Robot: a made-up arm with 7 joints.
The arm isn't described. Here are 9 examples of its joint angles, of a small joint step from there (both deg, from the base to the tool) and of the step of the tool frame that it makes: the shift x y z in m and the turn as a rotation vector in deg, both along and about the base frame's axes.
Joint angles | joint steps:
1: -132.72 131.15 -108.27 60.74 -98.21 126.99 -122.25 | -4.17 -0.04 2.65 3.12 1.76 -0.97 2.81
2: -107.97 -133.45 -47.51 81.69 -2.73 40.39 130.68 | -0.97 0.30 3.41 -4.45 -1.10 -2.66 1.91
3: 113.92 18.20 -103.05 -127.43 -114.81 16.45 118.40 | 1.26 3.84 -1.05 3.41 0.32 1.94 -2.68
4: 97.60 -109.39 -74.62 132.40 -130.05 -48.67 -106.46 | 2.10 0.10 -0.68 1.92 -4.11 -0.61 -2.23
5: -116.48 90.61 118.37 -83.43 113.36 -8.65 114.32 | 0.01 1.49 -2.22 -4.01 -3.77 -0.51 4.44
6: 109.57 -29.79 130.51 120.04 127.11 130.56 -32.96 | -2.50 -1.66 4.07 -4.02 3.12 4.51 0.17
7: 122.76 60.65 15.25 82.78 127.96 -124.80 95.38 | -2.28 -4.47 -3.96 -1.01 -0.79 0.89 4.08
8: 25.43 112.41 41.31 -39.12 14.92 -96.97 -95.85 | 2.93 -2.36 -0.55 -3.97 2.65 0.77 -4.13
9: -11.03 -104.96 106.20 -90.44 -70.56 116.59 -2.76 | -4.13 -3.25 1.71 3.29 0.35 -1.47 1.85
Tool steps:
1: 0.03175 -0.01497 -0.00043 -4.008 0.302 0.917
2: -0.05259 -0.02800 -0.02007 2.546 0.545 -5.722
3: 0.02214 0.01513 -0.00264 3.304 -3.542 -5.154
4: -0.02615 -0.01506 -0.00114 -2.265 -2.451 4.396
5: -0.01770 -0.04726 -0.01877 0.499 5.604 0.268
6: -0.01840 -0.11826 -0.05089 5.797 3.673 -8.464
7: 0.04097 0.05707 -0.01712 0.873 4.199 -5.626
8: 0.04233 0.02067 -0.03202 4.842 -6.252 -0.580
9: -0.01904 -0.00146 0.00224 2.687 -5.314 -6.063
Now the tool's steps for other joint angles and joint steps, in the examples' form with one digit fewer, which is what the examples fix.
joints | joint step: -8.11 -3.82 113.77 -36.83 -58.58 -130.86 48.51 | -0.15 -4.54 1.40 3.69 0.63 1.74 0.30
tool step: -0.0240 -0.0025 0.0308 4.33 -2.97 2.93
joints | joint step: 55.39 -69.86 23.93 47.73 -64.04 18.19 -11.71 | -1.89 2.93 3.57 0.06 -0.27 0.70 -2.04
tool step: 0.0036 -0.0035 0.0016 -0.22 -0.90 -5.08
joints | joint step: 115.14 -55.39 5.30 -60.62 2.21 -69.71 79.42 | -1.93 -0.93 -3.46 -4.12 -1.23 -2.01 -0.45
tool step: -0.0434 -0.0084 -0.0210 -0.62 -1.62 0.75
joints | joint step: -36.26 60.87 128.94 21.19 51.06 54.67 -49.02 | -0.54 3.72 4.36 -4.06 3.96 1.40 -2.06
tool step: -0.0333 0.0145 -0.0471 -3.95 -4.10 -0.81
